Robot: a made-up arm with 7 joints.
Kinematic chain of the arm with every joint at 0, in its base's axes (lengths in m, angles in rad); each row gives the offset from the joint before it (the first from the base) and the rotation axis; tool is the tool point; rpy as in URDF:
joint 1: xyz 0 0 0.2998 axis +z
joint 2: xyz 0 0 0 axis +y
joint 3: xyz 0 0 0.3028 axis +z
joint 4: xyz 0.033 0 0 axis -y
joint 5: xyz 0.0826 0 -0.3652 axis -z
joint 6: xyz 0 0 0 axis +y
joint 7: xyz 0.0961 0 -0.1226 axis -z
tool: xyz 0 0 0 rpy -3.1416 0 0
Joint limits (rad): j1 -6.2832..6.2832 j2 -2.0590..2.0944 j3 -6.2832..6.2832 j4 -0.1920..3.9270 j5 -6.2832..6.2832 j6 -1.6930..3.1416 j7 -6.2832..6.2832
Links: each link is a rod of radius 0.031 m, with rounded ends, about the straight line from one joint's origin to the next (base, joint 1, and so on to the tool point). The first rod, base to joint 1, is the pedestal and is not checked.
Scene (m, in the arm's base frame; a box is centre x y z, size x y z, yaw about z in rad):
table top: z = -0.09
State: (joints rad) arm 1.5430 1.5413 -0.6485 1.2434 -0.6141 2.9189 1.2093
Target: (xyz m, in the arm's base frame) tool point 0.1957 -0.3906 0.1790
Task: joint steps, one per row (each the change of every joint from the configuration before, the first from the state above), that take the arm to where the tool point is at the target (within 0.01 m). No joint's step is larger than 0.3 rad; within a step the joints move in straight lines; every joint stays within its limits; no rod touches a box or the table.
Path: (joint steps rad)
1: -0.2982 0.0352 -0.0803 0.0153 -0.0491 -0.1524 0.0000
2: -0.2981 0.0352 -0.0803 0.0152 -0.0491 -0.1524 0.0000
3: -0.2982 0.0352 -0.0804 0.0153 -0.0491 -0.1524 0.0000
4: -0.2982 0.0353 -0.0803 0.0153 -0.0491 -0.1524 0.0000
5: -0.2982 0.0352 -0.0803 0.0152 -0.0491 -0.1524 0.0000

